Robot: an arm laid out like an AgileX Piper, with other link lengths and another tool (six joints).
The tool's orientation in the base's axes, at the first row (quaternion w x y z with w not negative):
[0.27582 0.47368 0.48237 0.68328]
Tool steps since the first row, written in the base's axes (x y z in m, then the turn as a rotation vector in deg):
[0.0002 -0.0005 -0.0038 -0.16 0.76 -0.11]
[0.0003 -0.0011 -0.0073 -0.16 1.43 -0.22]
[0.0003 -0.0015 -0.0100 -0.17 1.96 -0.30]
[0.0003 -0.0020 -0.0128 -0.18 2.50 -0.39]
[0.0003 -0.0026 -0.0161 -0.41 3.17 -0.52]
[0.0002 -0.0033 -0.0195 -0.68 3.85 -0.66]
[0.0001 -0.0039 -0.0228 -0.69 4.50 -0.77]
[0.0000 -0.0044 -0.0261 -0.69 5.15 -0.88]
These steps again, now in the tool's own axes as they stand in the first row. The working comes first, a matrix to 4 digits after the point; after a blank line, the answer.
The tool's axes in the first row as the columns of a matrix, in the base's axes (used below as rounded here):
[-0.3991 0.0801 0.9134]
[0.8339 -0.3825 0.3979]
[0.3812 0.9205 0.0859]

[-0.0019 -0.0033 -0.0003 0.66 -0.40 0.15]
[-0.0038 -0.0063 -0.0008 1.17 -0.76 0.40]
[-0.0052 -0.0086 -0.0012 1.59 -1.04 0.60]
[-0.0067 -0.0110 -0.0016 2.01 -1.33 0.80]
[-0.0084 -0.0138 -0.0021 2.61 -1.72 0.84]
[-0.0103 -0.0167 -0.0028 3.23 -2.13 0.85]
[-0.0120 -0.0195 -0.0034 3.73 -2.49 1.09]
[-0.0136 -0.0223 -0.0040 4.23 -2.84 1.34]

